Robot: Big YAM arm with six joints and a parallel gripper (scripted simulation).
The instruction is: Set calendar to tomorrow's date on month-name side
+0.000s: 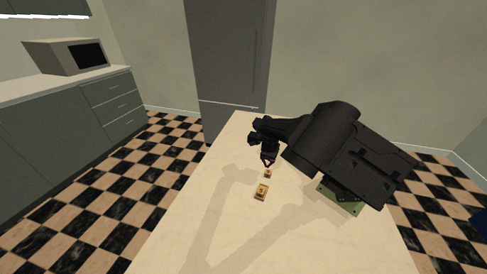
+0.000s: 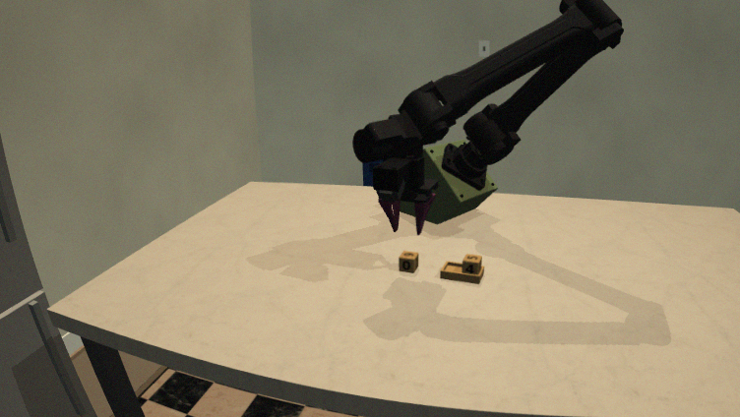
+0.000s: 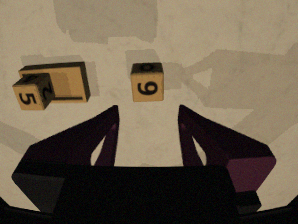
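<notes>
My gripper is now 10 mm past the cube and 70 mm above it. Round my hand: wooden tray: 110 mm to the left, 80 mm below.
</notes>
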